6 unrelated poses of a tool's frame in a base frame.
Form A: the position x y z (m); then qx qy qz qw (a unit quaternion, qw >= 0).
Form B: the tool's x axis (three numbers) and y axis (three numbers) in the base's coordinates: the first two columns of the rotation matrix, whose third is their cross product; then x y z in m. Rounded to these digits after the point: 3 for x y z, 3 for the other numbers.
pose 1, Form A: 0.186 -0.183 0.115 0.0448 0.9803 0.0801 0.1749
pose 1, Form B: -0.935 0.116 -0.336 0.060 0.983 0.173 0.186 -0.183 0.115
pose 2, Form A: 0.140 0.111 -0.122 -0.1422 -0.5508 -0.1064 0.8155
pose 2, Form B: 0.371 -0.017 0.929 0.330 0.937 -0.115 0.140 0.111 -0.122
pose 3, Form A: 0.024 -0.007 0.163 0.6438 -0.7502 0.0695 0.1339
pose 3, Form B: -0.135 -0.947 0.290 -0.985 0.161 0.068 0.024 -0.007 0.163
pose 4, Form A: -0.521 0.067 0.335 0.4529 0.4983 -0.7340 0.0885
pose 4, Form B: -0.574 0.321 -0.753 0.581 -0.488 -0.651 -0.521 0.067 0.335
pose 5, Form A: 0.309 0.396 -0.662 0.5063 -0.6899 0.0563 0.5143
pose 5, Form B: 0.042 -0.641 0.767 -0.757 0.481 0.443 0.309 0.396 -0.662
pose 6, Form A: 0.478 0.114 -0.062 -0.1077 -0.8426 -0.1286 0.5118
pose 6, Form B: -0.453 0.050 0.890 0.313 0.944 0.106 0.478 0.114 -0.062
